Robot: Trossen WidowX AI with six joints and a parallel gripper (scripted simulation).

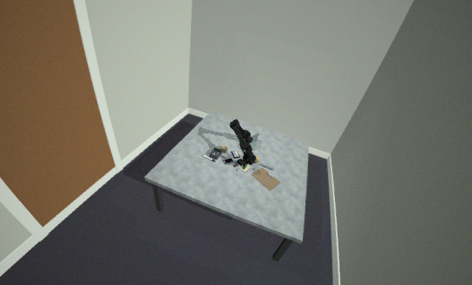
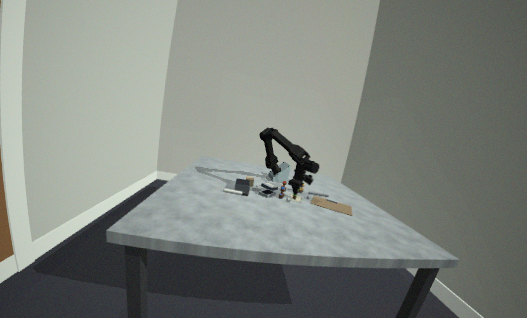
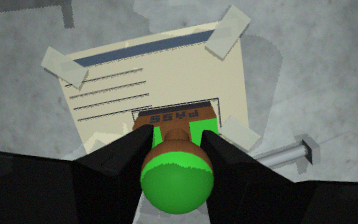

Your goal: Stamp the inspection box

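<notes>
My gripper tip is now right at the green stamp. Round my gripper tip: yellow stamp 14 cm behind, 6 cm to the left; then red stamp 12 cm behind, 6 cm to the right; then cream card 3 cm below, 1 cm to the left, 1 cm behind.
</notes>
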